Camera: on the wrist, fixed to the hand. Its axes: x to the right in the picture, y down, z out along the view.
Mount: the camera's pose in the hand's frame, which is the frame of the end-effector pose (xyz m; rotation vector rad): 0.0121 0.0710 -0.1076 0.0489 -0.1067 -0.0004
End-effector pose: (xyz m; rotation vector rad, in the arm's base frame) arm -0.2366 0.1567 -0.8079 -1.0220 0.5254 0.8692
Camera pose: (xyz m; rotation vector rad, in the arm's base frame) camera -0.2870 0.0824 -0.9012 -0.9259 0.4541 0.9012
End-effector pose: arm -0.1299 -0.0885 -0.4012 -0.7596 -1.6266 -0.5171
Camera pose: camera -0.0057 -0.1127 -0.3740 -0.7613 -1.7320 -0.4418
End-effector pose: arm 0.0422 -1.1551 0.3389 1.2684 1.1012 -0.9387
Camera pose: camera 0.1024 -1.0408 0.3472 1.2431 1.0006 -1.0273
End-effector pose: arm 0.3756 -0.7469 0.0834 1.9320 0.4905 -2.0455
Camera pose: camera 0.5023 -0.7642 0.0628 1.8375 0.4200 -2.1664
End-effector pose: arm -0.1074 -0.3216 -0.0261 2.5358 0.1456 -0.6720
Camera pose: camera -0.0341 -0.3294 0.0803 2.5393 0.0936 -0.8184
